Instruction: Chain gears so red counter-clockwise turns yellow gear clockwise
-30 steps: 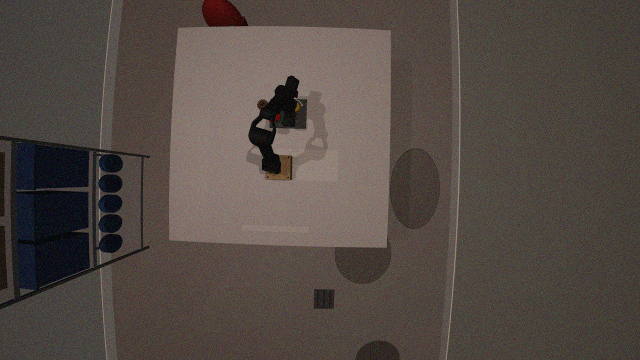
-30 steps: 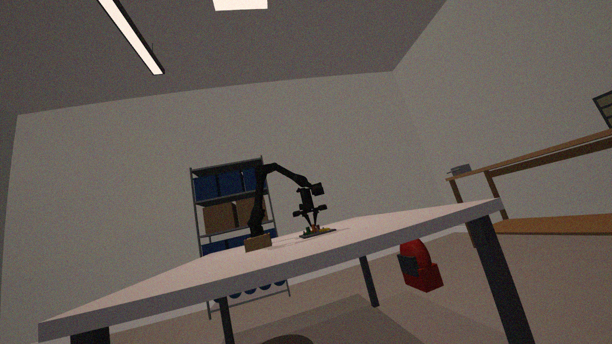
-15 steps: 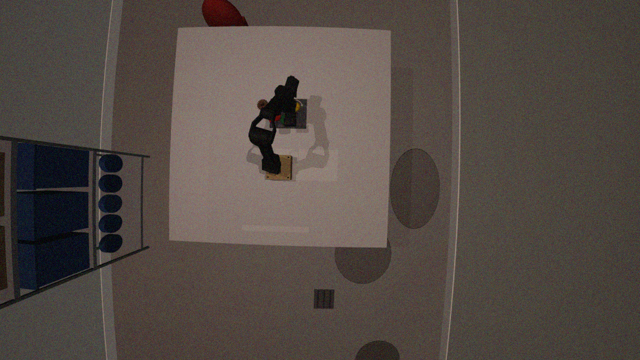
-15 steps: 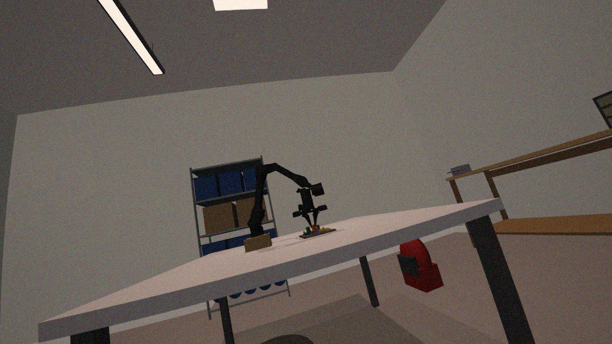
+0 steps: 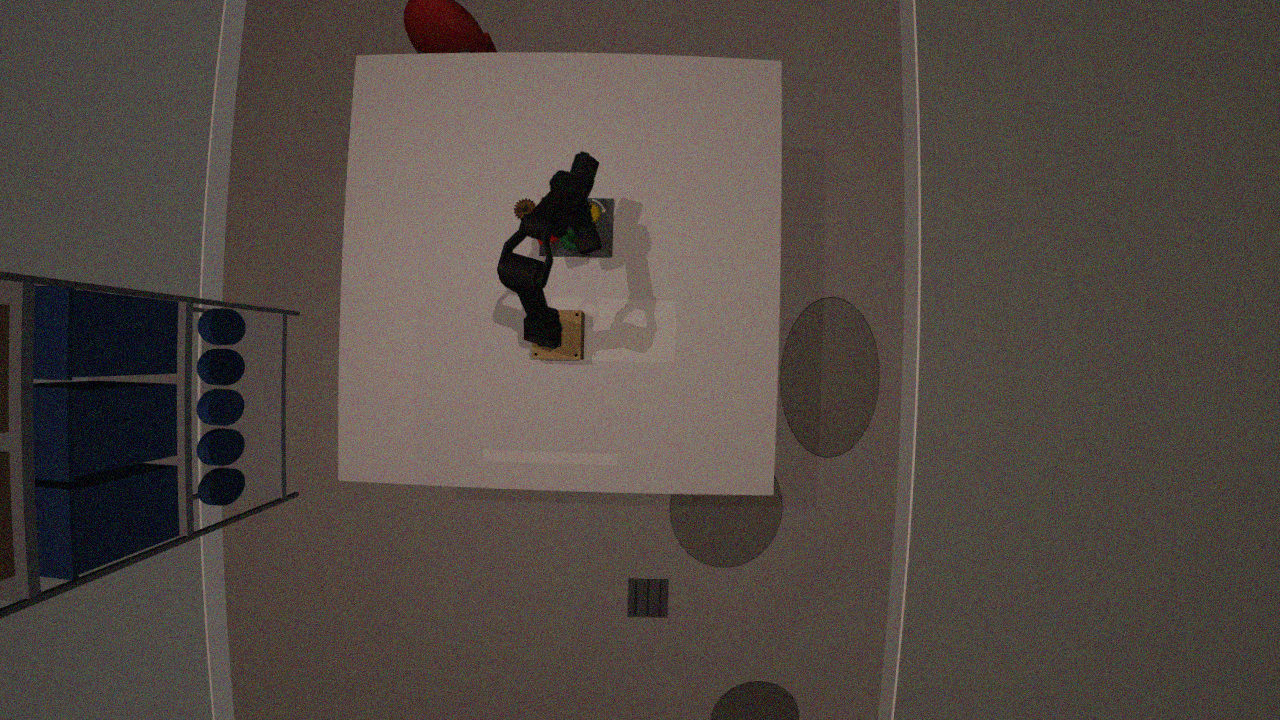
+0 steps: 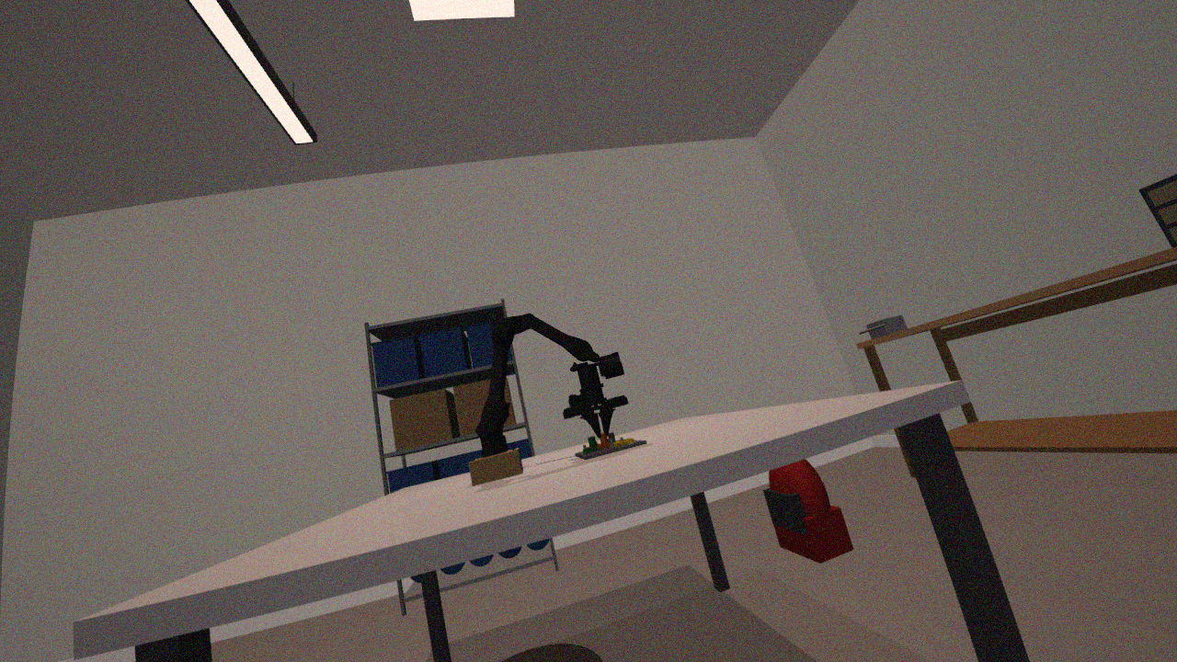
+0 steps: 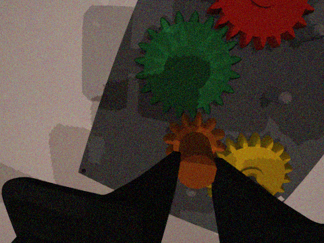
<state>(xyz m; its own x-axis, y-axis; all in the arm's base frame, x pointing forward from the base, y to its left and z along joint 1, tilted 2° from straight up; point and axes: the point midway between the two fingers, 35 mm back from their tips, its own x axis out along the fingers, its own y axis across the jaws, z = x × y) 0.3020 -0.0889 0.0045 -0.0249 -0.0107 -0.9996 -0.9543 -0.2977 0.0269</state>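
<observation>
My gripper tip is 1 cm above the small orange gear. Round my gripper tip: red gear (10 cm to the left, 2 cm below, 1 cm behind); then green gear (4 cm to the left, 3 cm behind, 2 cm below); then red arrow (14 cm to the left, 3 cm below, 2 cm behind).
</observation>
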